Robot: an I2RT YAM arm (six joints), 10 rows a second.
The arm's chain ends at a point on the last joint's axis. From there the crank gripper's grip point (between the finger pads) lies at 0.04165 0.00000 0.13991 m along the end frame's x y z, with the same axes.
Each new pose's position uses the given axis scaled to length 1; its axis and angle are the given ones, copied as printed.
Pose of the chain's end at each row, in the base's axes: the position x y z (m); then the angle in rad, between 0 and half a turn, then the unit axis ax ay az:
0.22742 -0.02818 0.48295 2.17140 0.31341 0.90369 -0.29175
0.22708 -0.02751 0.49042 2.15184 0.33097 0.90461 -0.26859
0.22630 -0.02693 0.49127 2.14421 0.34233 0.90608 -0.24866
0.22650 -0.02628 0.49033 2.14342 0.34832 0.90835 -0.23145
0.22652 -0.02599 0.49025 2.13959 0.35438 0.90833 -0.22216
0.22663 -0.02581 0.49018 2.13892 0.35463 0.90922 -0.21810
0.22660 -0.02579 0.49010 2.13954 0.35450 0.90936 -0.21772
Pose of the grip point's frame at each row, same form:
0.29457 -0.11365 0.38551 2.17140 0.31341 0.90369 -0.29175
0.29781 -0.10891 0.39203 2.15184 0.33097 0.90461 -0.26859
0.29936 -0.10456 0.39154 2.14421 0.34233 0.90608 -0.24866
0.30115 -0.10038 0.38910 2.14342 0.34832 0.90835 -0.23145
0.30226 -0.09837 0.38860 2.13959 0.35438 0.90833 -0.22216
0.30286 -0.09731 0.38826 2.13892 0.35463 0.90922 -0.21810
0.30281 -0.09718 0.38809 2.13954 0.35450 0.90936 -0.21772

